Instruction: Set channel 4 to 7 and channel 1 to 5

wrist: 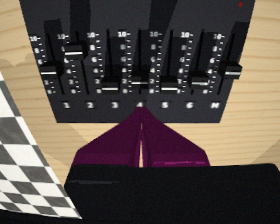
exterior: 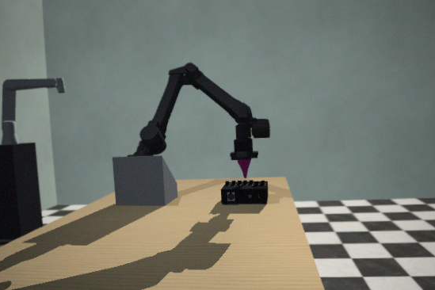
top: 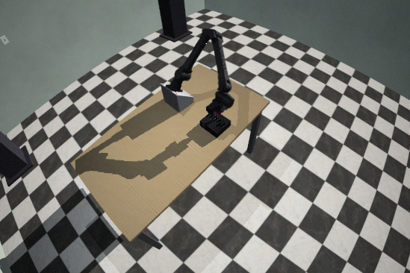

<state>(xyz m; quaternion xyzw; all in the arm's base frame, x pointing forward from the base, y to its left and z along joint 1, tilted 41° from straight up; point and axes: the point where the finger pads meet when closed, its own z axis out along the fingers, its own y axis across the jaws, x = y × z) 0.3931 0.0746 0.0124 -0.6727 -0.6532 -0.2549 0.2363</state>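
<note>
The channel 4 fader cap is 20 mm to the right of my hand and 20 mm below it. Also, from my hand: channel 1 fader cap (70 mm ahead, 30 mm to the right, 20 mm below); then channel 2 fader cap (40 mm ahead, 50 mm to the right, 20 mm below); then channel 3 fader cap (20 mm ahead, 20 mm to the right, 20 mm below).
</note>
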